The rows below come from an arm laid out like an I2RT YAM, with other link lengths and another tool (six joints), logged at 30 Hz.
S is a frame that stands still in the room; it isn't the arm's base.
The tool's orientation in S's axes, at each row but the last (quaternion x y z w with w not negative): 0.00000, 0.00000, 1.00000, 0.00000; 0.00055, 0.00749, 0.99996, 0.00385; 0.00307, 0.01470, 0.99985, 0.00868; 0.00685, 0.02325, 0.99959, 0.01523; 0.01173, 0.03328, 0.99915, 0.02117; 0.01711, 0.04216, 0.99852, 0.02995; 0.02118, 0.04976, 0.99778, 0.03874; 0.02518, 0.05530, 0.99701, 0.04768; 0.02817, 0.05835, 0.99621, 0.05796; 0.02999, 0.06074, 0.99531, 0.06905; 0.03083, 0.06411, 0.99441, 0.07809; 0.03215, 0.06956, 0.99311, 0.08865
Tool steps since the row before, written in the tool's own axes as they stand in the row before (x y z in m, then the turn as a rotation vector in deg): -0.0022, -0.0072, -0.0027, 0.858, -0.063, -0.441; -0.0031, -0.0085, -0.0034, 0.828, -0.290, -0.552; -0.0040, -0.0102, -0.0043, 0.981, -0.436, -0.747; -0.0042, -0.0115, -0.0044, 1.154, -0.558, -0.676; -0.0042, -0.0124, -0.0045, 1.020, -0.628, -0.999; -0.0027, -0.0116, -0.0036, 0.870, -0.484, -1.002; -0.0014, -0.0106, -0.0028, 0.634, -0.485, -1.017; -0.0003, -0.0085, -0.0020, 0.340, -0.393, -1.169; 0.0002, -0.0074, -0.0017, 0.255, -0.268, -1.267; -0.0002, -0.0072, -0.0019, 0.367, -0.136, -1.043; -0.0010, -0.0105, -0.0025, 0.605, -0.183, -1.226; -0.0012, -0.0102, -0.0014, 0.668, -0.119, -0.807
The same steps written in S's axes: 0.0022, 0.0072, -0.0027, -0.858, 0.063, -0.441; 0.0032, 0.0084, -0.0035, -0.826, 0.288, -0.555; 0.0041, 0.0100, -0.0046, -0.978, 0.431, -0.754; 0.0045, 0.0111, -0.0050, -1.146, 0.561, -0.686; 0.0046, 0.0119, -0.0054, -1.018, 0.604, -1.016; 0.0032, 0.0111, -0.0047, -0.876, 0.451, -1.012; 0.0021, 0.0101, -0.0039, -0.642, 0.432, -1.036; 0.0010, 0.0082, -0.0030, -0.367, 0.296, -1.189; 0.0005, 0.0071, -0.0026, -0.302, 0.151, -1.276; 0.0010, 0.0068, -0.0028, -0.416, 0.064, -1.032; 0.0024, 0.0098, -0.0039, -0.656, 0.125, -1.207; 0.0028, 0.0095, -0.0029, -0.697, 0.130, -0.780
